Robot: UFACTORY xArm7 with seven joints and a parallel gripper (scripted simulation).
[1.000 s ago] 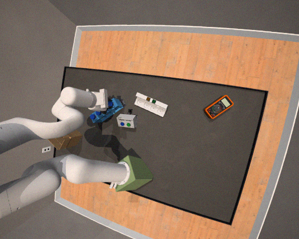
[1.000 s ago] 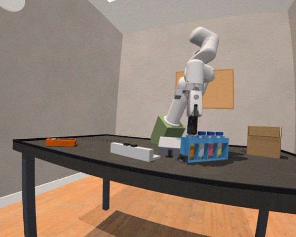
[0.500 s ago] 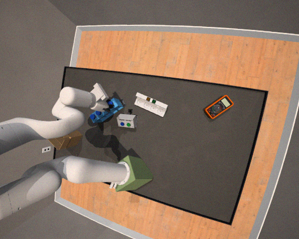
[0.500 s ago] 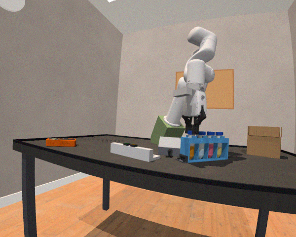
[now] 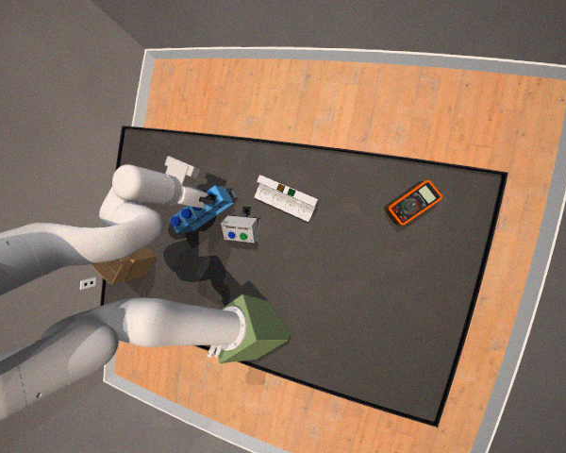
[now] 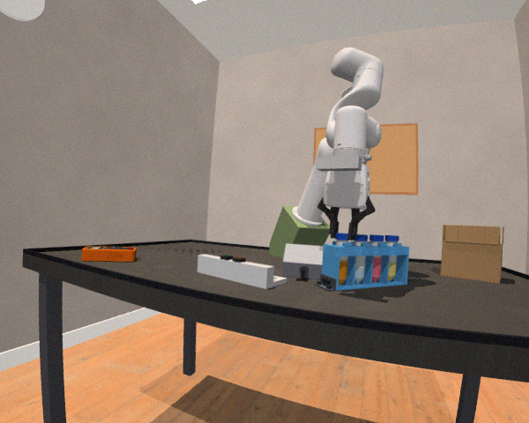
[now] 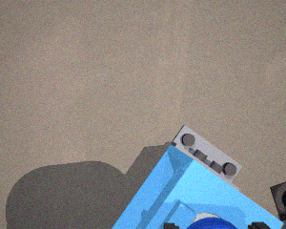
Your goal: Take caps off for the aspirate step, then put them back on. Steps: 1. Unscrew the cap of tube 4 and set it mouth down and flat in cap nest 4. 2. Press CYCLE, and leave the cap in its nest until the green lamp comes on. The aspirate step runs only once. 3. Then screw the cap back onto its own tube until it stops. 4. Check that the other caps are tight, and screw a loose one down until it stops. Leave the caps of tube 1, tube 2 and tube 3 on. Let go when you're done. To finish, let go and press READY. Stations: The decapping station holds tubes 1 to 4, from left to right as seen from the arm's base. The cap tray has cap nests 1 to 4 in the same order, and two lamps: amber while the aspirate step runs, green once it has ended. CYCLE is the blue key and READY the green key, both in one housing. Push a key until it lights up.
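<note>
Now: hand 10 mm above the tube neck. Round my hand: blue cycle key: 110 mm behind, 100 mm to the right, 60 mm below; blue cap: 10 mm below; key housing: 120 mm to the right, 80 mm below, 80 mm behind.
</note>
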